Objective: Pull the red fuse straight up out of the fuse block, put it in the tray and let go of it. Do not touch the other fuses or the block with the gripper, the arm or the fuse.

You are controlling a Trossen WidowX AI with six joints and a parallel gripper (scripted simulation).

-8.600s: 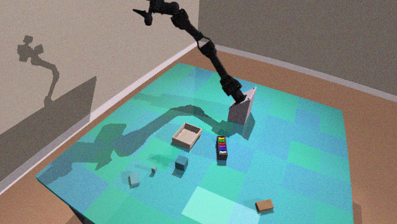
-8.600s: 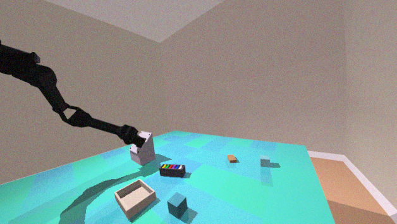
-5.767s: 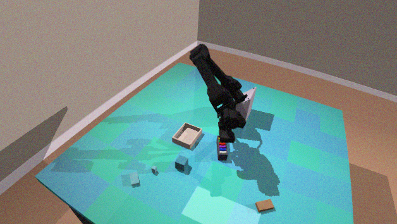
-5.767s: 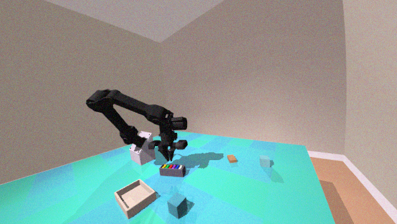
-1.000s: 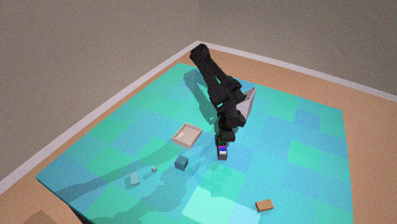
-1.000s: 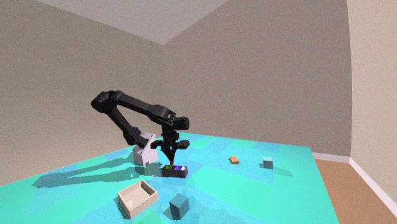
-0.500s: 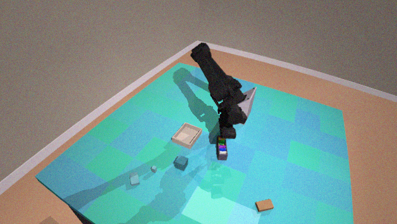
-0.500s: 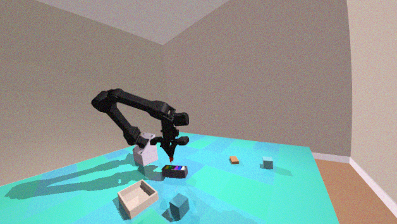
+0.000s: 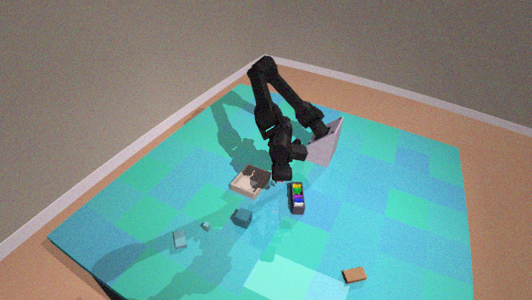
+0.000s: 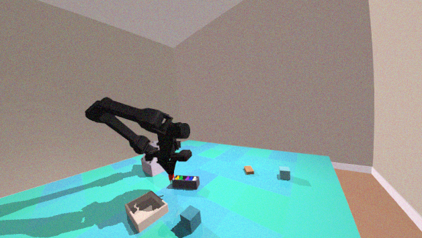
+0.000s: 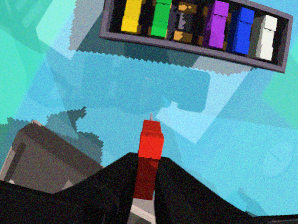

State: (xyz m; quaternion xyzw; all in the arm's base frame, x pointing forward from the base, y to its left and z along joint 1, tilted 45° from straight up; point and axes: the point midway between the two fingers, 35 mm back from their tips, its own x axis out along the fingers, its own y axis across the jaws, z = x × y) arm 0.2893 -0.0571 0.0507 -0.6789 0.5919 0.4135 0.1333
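My gripper tip is 11 cm to the left of the beige tray, 9 cm above it and 1 cm past it. The rest, counted from my gripper tip: green fuse (7 cm below, 6 cm to the left, 3 cm behind); then red fuse (1 cm below); then purple fuse (8 cm to the left, 7 cm below).
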